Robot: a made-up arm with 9 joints. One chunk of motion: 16 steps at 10 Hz.
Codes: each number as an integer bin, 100 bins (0 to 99) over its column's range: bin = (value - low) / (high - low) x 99, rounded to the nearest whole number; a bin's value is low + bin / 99 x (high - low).
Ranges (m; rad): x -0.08..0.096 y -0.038..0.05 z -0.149..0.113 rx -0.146..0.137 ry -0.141..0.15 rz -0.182..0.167
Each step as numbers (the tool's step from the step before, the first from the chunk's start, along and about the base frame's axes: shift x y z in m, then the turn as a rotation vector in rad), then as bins.
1 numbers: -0.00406 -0.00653 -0.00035 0.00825 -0.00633 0.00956
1 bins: 43 35 56 54 46 54
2 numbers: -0.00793 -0.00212 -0.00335 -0.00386 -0.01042 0.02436
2 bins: 41 40 55 50 44 59
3 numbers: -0.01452 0.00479 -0.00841 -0.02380 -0.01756 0.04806
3 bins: 37 48 53 43 42 65
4 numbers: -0.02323 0.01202 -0.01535 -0.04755 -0.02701 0.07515
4 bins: 32 56 51 34 39 73
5 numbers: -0.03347 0.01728 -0.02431 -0.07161 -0.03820 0.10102
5 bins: 26 62 47 26 35 80
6 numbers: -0.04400 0.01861 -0.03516 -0.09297 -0.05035 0.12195
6 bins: 20 64 43 19 31 86
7 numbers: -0.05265 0.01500 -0.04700 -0.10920 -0.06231 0.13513
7 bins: 15 60 39 13 27 90
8 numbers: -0.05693 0.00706 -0.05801 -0.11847 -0.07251 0.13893
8 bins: 13 51 34 10 23 91
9 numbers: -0.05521 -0.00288 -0.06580 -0.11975 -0.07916 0.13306
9 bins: 14 40 31 9 21 89
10 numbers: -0.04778 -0.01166 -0.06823 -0.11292 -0.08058 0.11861
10 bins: 18 30 31 12 21 85
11 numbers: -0.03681 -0.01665 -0.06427 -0.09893 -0.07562 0.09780
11 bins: 24 24 32 16 22 79
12 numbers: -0.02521 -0.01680 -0.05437 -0.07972 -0.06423 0.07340
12 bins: 31 24 36 23 26 72
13 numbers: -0.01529 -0.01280 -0.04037 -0.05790 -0.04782 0.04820
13 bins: 36 28 41 31 32 65
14 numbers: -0.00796 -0.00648 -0.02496 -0.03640 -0.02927 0.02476
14 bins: 41 35 47 38 38 59
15 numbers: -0.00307 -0.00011 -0.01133 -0.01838 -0.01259 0.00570
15 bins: 43 43 52 45 44 53
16 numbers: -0.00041 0.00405 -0.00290 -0.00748 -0.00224 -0.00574
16 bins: 45 47 55 48 47 50
